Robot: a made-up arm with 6 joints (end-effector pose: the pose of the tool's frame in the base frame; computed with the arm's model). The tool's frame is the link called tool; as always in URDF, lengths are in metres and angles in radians. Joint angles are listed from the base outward.
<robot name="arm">
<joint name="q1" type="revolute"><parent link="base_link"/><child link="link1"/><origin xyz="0.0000 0.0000 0.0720" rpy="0.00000 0.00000 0.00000"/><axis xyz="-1 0 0"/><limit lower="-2.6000" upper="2.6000" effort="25" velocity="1.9"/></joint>
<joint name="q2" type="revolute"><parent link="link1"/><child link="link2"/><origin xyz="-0.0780 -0.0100 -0.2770" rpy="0.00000 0.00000 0.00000"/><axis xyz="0 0 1"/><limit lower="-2.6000" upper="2.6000" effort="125" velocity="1.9"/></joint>
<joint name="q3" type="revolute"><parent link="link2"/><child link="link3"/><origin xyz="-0.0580 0.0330 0.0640" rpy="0.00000 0.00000 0.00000"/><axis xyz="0 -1 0"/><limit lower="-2.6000" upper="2.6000" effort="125" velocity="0.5"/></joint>
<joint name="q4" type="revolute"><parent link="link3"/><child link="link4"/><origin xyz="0.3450 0.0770 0.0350" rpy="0.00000 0.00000 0.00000"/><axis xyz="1 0 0"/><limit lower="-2.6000" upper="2.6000" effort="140" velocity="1.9"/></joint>
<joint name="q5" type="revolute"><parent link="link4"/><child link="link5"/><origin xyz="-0.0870 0.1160 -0.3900" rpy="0.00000 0.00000 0.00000"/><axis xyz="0 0 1"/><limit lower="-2.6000" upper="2.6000" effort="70" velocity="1"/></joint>
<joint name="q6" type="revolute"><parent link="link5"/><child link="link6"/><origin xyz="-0.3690 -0.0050 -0.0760" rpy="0.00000 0.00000 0.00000"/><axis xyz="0 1 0"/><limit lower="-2.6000" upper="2.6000" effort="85" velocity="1.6"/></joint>
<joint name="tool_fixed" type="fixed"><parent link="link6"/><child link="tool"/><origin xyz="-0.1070 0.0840 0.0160" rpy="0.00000 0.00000 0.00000"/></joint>
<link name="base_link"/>
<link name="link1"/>
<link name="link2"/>
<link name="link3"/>
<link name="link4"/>
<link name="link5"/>
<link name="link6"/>
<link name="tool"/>
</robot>
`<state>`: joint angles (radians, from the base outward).
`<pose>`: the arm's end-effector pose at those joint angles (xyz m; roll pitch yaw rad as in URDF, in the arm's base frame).
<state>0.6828 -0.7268 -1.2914 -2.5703 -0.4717 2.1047</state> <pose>-0.2302 -0.4037 0.1581 -2.0306 -1.3111 -1.9776</pose>
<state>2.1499 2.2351 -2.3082 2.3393 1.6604 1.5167</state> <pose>-0.4281 -0.1282 0.6806 -2.1563 -0.2622 -2.6976</pose>
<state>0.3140 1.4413 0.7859 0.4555 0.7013 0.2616</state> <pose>-0.2443 -0.0613 -0.5414 -0.0246 -0.3546 2.2711</pose>
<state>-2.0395 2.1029 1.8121 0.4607 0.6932 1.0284</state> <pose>-0.3938 0.1501 0.3047 -3.0070 0.1576 -2.5884</pose>
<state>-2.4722 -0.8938 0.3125 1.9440 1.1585 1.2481</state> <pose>0.3146 -0.1181 0.4583 2.7655 0.1559 -0.9646</pose>
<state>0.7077 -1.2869 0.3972 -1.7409 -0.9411 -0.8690</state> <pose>-0.5254 -0.5823 -0.1581 2.6344 -0.3621 0.3932</pose>
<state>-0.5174 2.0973 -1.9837 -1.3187 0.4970 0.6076</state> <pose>0.1716 0.1160 0.0919 2.6565 0.6530 -0.1954</pose>
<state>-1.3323 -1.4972 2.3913 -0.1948 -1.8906 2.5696</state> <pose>0.2863 -0.3688 0.2406 2.1538 0.0561 -0.7986</pose>
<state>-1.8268 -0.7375 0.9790 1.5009 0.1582 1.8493</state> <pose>0.0822 0.0569 0.6057 2.0661 -0.9209 0.1462</pose>
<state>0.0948 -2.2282 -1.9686 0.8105 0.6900 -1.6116</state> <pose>0.5472 0.0156 0.0947 0.4876 0.2271 -3.0731</pose>
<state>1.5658 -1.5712 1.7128 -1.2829 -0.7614 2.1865</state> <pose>-0.2333 -0.0546 0.4410 2.2234 -0.7274 -2.6835</pose>
